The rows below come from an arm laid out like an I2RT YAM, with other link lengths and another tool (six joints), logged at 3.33 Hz.
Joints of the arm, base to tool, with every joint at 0 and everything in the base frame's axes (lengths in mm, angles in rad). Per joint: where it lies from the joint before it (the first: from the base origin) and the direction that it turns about. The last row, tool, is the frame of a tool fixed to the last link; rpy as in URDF.
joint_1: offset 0 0 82.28 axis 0 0 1
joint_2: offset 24.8 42.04 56.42 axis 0 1 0
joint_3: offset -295.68 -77.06 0 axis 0 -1 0
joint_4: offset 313.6 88.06 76.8 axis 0 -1 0
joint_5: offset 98.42 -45.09 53.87 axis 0 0 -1
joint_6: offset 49.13 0 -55.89 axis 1 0 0
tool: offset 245 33 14 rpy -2.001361 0.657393 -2.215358
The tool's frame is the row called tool.
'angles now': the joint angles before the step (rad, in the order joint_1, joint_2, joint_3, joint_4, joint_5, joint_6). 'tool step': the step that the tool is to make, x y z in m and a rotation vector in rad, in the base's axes. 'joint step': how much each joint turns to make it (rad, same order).
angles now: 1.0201 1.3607 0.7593 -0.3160 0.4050 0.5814
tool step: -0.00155 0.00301 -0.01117 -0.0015 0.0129 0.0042
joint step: 0.0000 0.0260 -0.0061 0.0228 -0.0107 0.0031
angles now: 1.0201 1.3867 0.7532 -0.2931 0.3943 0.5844
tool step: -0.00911 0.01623 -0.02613 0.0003 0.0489 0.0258
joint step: 0.0076 0.0797 0.0138 0.0369 -0.0446 0.0107
